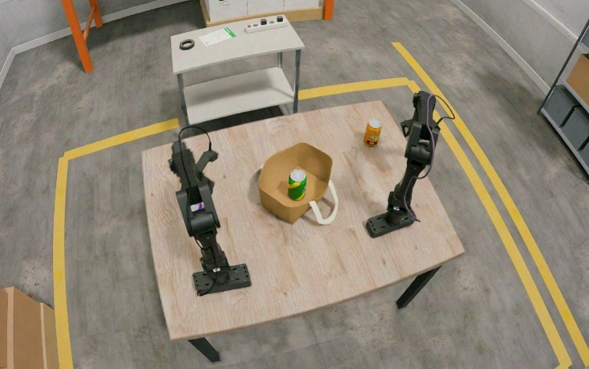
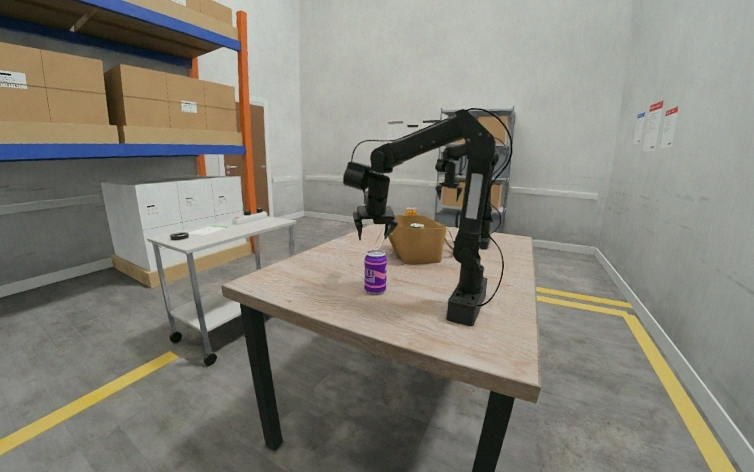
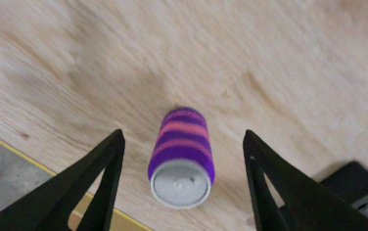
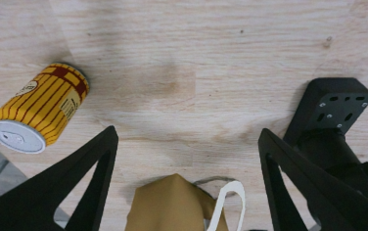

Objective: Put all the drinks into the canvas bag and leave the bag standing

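Note:
Now: left hand 30 mm past the purple can, 50 mm to the right of it and 90 mm above it. Round my left hand: orange can (100 mm ahead, 760 mm to the right, 90 mm below); green can (50 mm behind, 350 mm to the right, 90 mm below).

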